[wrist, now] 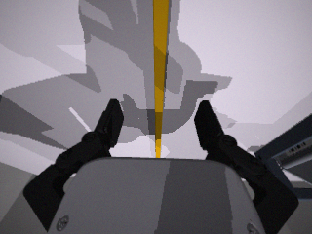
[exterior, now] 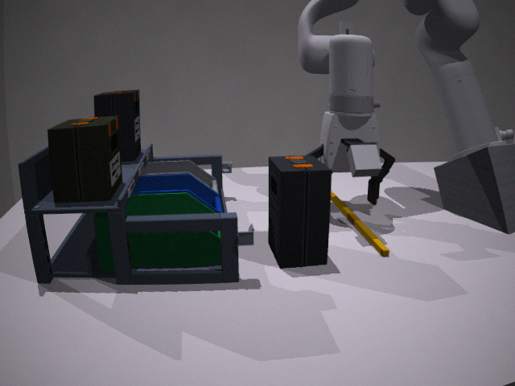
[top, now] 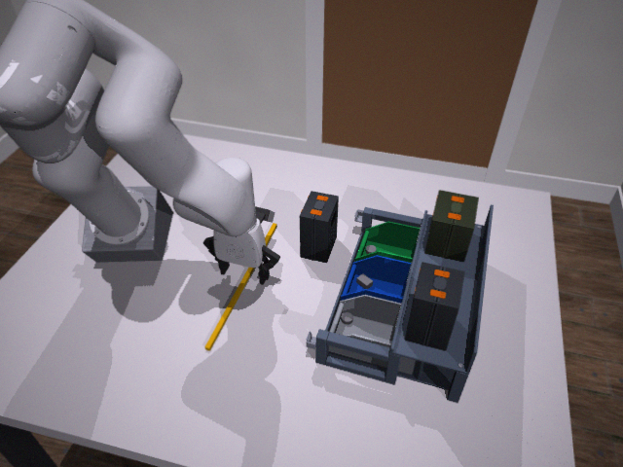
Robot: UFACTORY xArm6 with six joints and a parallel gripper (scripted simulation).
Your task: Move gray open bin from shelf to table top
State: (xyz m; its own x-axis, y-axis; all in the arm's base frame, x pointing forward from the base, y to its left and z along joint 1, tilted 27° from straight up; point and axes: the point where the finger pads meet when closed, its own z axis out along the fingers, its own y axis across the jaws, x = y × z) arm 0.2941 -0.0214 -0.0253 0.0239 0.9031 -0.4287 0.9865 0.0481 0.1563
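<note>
My gripper is now 30 mm above the yellow bar. The rest, counted from my hand: gray open bin 310 mm ahead, 80 mm to the right, 10 mm above; blue bin 310 mm ahead, 30 mm to the left, 10 mm above; dark box 130 mm ahead, 150 mm to the left, 40 mm above.
</note>
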